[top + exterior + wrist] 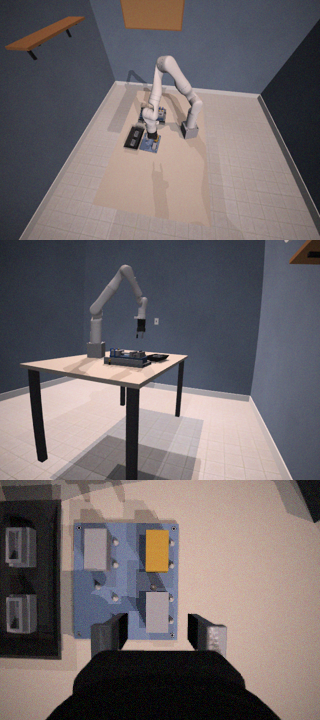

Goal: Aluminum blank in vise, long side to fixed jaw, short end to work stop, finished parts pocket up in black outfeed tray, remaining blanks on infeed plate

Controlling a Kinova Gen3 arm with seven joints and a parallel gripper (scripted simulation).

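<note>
My gripper is now 17 cm above the yellow brass blank, 9 cm to the left of it and 1 cm short of it. The rest, counted from my hand: vise 36 cm to the right, 16 cm below, 14 cm ahead.
</note>
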